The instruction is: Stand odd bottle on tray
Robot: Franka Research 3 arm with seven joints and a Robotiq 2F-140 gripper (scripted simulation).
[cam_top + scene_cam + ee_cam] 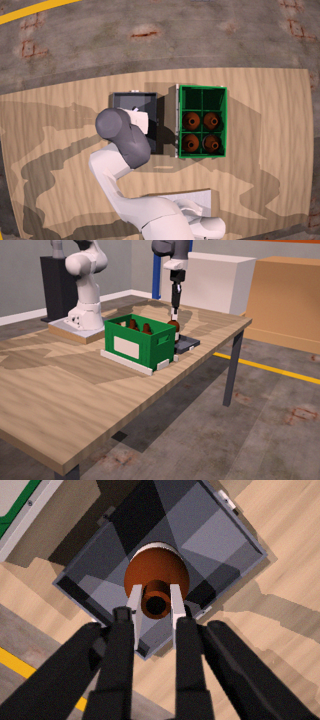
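The brown bottle is 90 mm below my hand. Round my hand: dark grey tray (160 mm below); then green crate (30 mm behind, 280 mm to the right, 90 mm below).
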